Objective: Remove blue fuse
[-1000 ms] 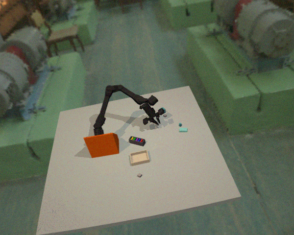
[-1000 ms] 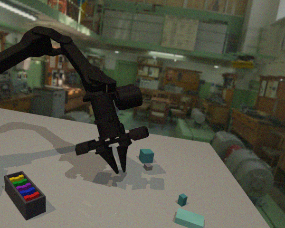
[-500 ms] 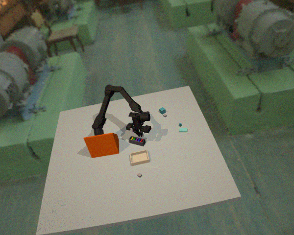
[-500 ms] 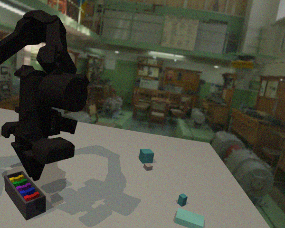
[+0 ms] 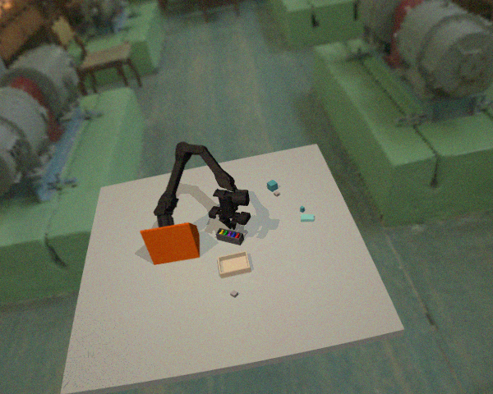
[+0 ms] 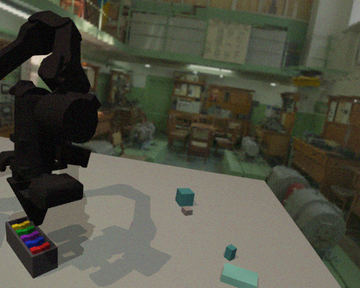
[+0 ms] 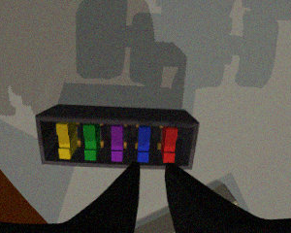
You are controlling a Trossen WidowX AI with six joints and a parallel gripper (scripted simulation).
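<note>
The blue fuse lies 5 cm below my gripper tip. Also, from my gripper tip: tan tray 2 cm behind, 16 cm to the right, 7 cm below; then teal cube 24 cm ahead, 32 cm to the left, 6 cm below; then light teal slab 35 cm ahead, 4 cm to the left, 7 cm below.
</note>
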